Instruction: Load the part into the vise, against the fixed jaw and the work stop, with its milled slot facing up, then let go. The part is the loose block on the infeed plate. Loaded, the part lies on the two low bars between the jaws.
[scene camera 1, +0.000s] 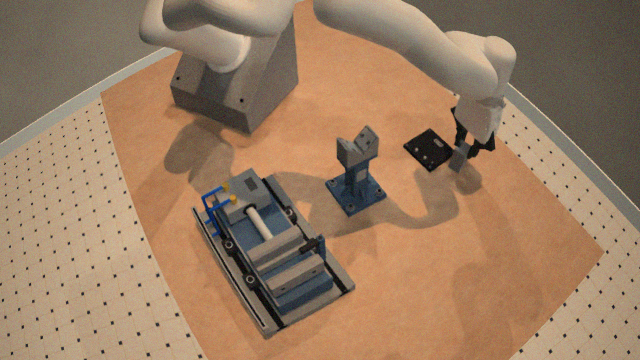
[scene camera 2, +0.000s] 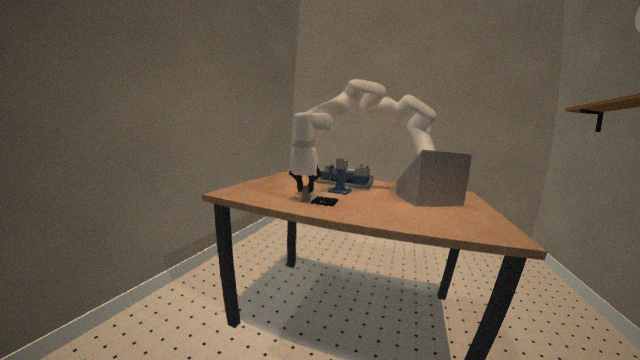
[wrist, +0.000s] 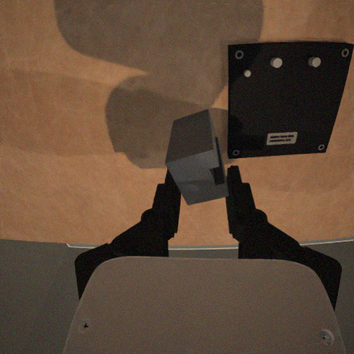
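Seen in the pictures: gripper, between the fingertips: (scene camera 1: 465, 149) (scene camera 2: 305, 191); arm's base, origin of its link: (scene camera 1: 228, 49) (scene camera 2: 430, 168).
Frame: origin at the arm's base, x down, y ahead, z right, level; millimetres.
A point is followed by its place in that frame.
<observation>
The part (scene camera 1: 458, 158) {z -159, x 109, y 557 mm} (scene camera 2: 306, 194) {z -198, x 122, y 551 mm} (wrist: 192, 150), a grey block, is between the fingers of my gripper (scene camera 1: 467, 146) {z -195, x 112, y 555 mm} (scene camera 2: 305, 189) {z -195, x 112, y 555 mm} (wrist: 202, 180), which is shut on it. It is low over the table beside the infeed plate (scene camera 1: 426, 144) {z -171, x 147, y 465 mm} (scene camera 2: 325, 201) {z -187, x 146, y 475 mm} (wrist: 285, 107); any gap beneath is hard to judge. The part looks tilted in the wrist view, its dark slot on the side towards the right finger. The vise (scene camera 1: 305, 295) {z 277, x 104, y 529 mm} (scene camera 2: 357, 176) {z 173, x 97, y 339 mm} stands far from the gripper. Its jaws are apart, and the work stop (scene camera 1: 321, 246) {z 198, x 75, y 493 mm} is at one end of them.
A blue stand (scene camera 1: 356, 175) {z 46, x 76, y 438 mm} (scene camera 2: 341, 177) {z 12, x 81, y 422 mm} with a grey V-shaped top rises between the infeed plate and the vise. Blue bent tubes (scene camera 1: 206, 202) {z 286, x 60, y 281 mm} stick up at the vise's far end. The robot's grey base block (scene camera 1: 272, 75) {z -34, x 52, y 119 mm} (scene camera 2: 442, 180) {z -105, x 37, y -23 mm} stands on the wooden table (scene camera 1: 400, 270) {z 110, x 154, y 610 mm} (scene camera 2: 400, 220) {z -321, x 154, y 201 mm}.
</observation>
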